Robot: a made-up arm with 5 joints.
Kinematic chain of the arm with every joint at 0, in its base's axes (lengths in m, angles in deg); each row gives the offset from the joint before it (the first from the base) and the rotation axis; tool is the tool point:
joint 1: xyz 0 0 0.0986 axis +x
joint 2: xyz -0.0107 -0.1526 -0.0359 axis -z
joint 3: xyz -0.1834 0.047 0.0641 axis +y
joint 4: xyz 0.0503 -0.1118 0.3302 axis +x
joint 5: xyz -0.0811 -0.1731 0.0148 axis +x
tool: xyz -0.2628 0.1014 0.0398
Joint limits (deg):
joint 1: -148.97..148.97
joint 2: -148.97..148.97
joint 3: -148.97..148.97
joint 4: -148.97..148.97
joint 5: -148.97..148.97
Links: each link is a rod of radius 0.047 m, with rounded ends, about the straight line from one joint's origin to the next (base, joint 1, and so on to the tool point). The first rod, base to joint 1, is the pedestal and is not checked.
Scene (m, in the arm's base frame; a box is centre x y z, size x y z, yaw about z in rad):
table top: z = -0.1
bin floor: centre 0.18 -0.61 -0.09 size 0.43 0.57 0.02 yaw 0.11
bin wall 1: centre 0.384 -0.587 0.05 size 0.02 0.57 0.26 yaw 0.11
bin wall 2: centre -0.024 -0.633 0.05 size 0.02 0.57 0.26 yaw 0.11
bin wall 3: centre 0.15 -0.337 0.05 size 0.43 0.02 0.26 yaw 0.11
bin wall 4: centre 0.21 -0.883 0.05 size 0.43 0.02 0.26 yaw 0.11
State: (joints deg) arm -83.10 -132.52 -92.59 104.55 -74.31
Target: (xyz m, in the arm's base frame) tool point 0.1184 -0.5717 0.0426
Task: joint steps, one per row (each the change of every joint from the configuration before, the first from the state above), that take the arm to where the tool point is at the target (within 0.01 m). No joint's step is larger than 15 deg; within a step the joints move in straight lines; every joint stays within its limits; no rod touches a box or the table.
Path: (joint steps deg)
1: 13.34 3.17 -3.93 2.28 -0.15
2: 13.34 3.17 -3.92 2.28 -0.15
3: 13.34 3.16 -3.93 2.28 -0.15
4: 13.34 3.17 -3.92 2.29 -0.16

